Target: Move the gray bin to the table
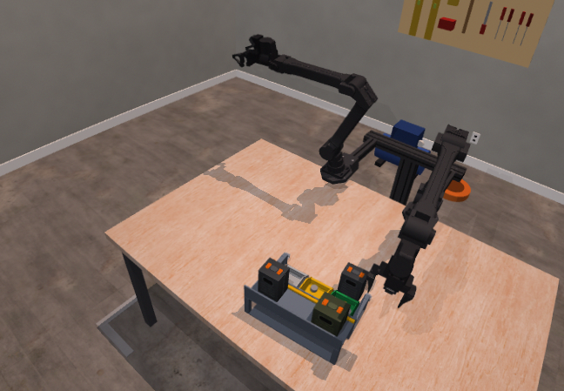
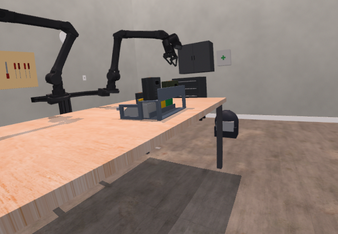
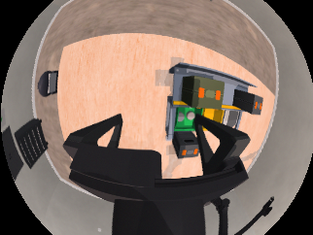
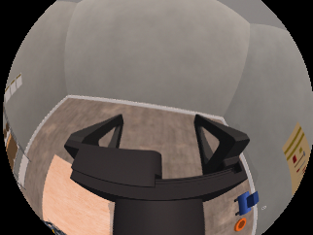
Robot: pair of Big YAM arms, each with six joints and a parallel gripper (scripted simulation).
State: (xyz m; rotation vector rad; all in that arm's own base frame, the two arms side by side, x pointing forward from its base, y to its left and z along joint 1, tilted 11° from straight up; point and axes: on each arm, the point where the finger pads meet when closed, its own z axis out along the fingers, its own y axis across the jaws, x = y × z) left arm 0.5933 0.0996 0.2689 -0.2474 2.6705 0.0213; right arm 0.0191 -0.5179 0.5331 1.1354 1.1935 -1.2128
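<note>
Now: the gray open bin 370 mm to the right of my left hand, 280 mm below it and 10 mm behind it. Also, from my left hand: gray shelf: 260 mm to the right, 250 mm below; then olive box: 170 mm below, 130 mm to the right, 50 mm ahead; then green bin: 280 mm below, 150 mm to the right, 40 mm behind.
</note>
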